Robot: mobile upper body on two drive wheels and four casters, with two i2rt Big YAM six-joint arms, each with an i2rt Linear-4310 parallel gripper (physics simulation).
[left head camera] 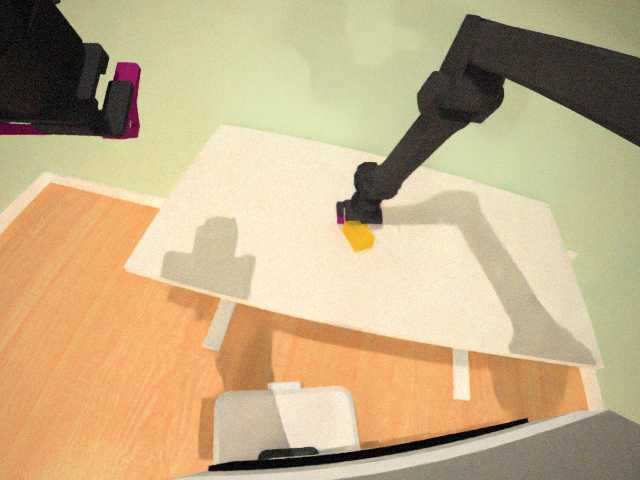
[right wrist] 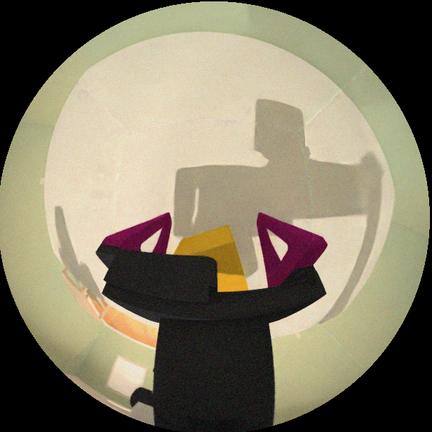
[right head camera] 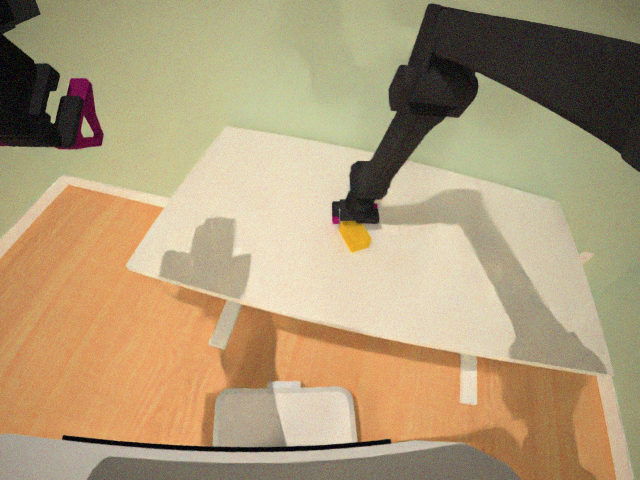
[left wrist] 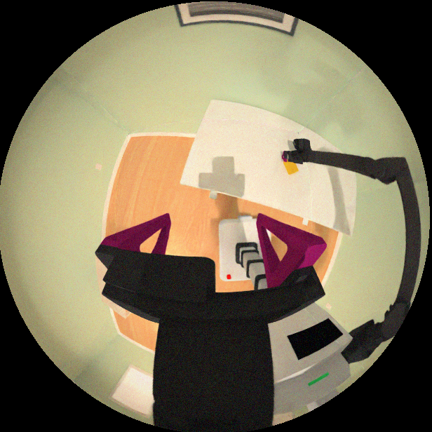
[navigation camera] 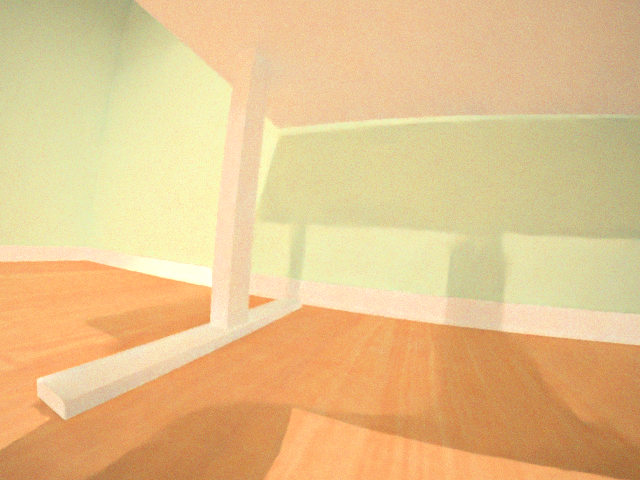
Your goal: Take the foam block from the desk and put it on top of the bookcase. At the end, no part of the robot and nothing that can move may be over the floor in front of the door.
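Frame: origin at the left arm's base, x ahead, y left, z up, level; metres.
Where they show: left gripper, between the fingertips: (left head camera: 93,129) (right head camera: 64,139); right gripper, between the fingertips: (left head camera: 353,221) (right head camera: 350,221).
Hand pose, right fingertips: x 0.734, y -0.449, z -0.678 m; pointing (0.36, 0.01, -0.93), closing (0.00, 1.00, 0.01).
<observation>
Things, the pixels of their top centre, and the offset from my right fingertips. "spot": a spot on its surface instead. Level surfaces: height alone.
- orange-yellow foam block, centre of its top: (right head camera: 356,229) (left head camera: 359,229) dx -0.064, dy -0.003, dz +0.033 m
- white desk, height of its surface: dz -0.012 m
- desk's leg, a spot on its surface: (navigation camera: 235,206) spot: dx +0.120, dy +0.443, dz -0.433 m
The orange-yellow foam block (left head camera: 358,236) (right head camera: 355,236) (left wrist: 291,167) (right wrist: 215,241) lies on the white desk (left head camera: 289,268) (right head camera: 289,268) (left wrist: 260,140) (right wrist: 150,100). My right gripper (left head camera: 360,219) (right head camera: 355,217) (left wrist: 287,157) (right wrist: 213,217) is open, low over the block. In the right wrist view the block shows between the magenta fingers, with a gap to the right-hand finger; the palm hides part of it. My left gripper (left head camera: 123,100) (right head camera: 77,113) (left wrist: 213,217) is open and empty, raised at the left in the head views. I cannot make out the bookcase or the door.
The desk's leg (navigation camera: 235,206) and long foot (navigation camera: 139,356) stand close ahead in the navigation view. My light base (left head camera: 248,423) (right head camera: 248,418) is in front of the desk. A framed picture (left wrist: 291,25) hangs on the wall. A pale panel (left wrist: 134,387) (right wrist: 127,375) shows at the lower left.
</observation>
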